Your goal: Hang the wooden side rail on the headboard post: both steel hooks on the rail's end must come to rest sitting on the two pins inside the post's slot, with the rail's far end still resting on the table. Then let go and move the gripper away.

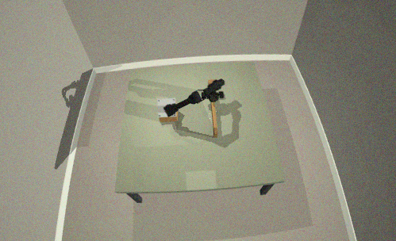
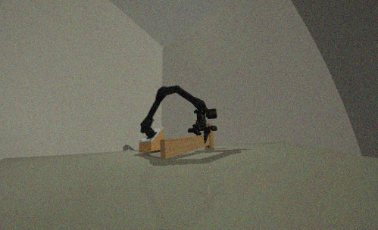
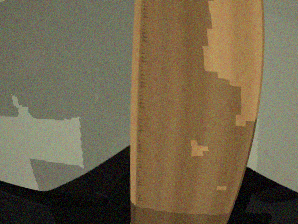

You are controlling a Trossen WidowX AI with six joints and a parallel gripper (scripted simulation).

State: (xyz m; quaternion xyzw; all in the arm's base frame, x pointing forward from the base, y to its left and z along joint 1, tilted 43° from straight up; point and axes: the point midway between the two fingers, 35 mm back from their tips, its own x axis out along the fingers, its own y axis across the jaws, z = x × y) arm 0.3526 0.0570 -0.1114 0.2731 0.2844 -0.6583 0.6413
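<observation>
Right now my gripper tip is 100 mm to the right of the wooden headboard post and 40 mm below it.
</observation>
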